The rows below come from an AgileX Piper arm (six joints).
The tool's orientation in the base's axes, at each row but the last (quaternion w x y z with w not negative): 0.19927, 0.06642, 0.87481, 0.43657; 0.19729, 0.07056, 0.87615, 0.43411; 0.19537, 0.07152, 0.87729, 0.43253; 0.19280, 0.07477, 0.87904, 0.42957; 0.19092, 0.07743, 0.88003, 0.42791; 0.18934, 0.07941, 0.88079, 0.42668; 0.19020, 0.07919, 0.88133, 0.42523; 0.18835, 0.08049, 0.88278, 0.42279
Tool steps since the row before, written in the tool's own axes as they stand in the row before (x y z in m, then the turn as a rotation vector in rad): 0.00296, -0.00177, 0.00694, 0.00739, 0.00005, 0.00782; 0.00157, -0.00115, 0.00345, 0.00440, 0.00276, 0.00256; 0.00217, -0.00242, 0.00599, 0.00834, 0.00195, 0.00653; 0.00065, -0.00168, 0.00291, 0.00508, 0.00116, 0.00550; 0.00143, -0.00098, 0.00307, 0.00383, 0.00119, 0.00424; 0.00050, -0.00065, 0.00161, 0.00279, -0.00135, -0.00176; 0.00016, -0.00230, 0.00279, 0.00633, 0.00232, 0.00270; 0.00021, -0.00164, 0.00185, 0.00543, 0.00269, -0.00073
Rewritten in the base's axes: 0.00023, 0.00490, -0.00600, -0.00356, 0.00794, -0.00633; 0.00003, 0.00229, -0.00323, -0.00310, 0.00487, -0.00047; 0.00055, 0.00353, -0.00581, -0.00506, 0.00843, -0.00440; 0.00064, 0.00127, -0.00312, -0.00247, 0.00622, -0.00355; -0.00005, 0.00204, -0.00287, -0.00183, 0.00496, -0.00248; 0.00020, 0.00091, -0.00155, -0.00323, -0.00127, -0.00080; 0.00103, 0.00062, -0.00342, -0.00476, 0.00530, -0.00142; 0.00058, 0.00036, -0.00239, -0.00531, 0.00281, 0.00107
